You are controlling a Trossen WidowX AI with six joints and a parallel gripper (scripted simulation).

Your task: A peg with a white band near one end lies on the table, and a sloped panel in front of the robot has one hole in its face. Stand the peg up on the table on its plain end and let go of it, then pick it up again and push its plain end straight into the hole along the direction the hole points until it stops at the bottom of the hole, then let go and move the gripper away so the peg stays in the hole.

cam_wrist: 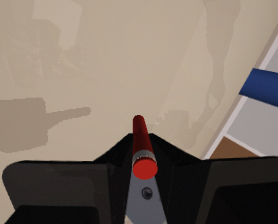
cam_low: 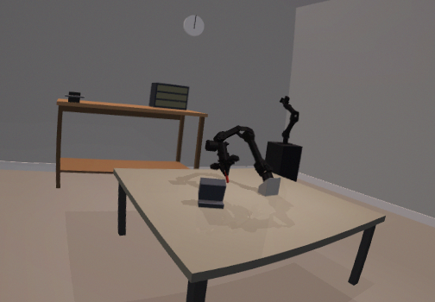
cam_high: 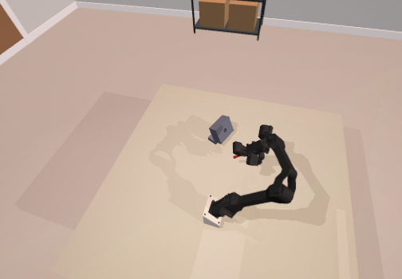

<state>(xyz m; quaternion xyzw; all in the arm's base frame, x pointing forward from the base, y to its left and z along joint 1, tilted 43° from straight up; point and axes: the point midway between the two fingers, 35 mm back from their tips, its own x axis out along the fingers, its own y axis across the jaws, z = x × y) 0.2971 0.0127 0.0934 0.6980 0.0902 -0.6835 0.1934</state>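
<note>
Right now my gripper tip is 16 cm short of the grey sloped panel, 14 cm to the right of it and 3 cm above it. From my gripper tip the other things lie so: red peg 1 cm to the right, 1 cm above.
</note>
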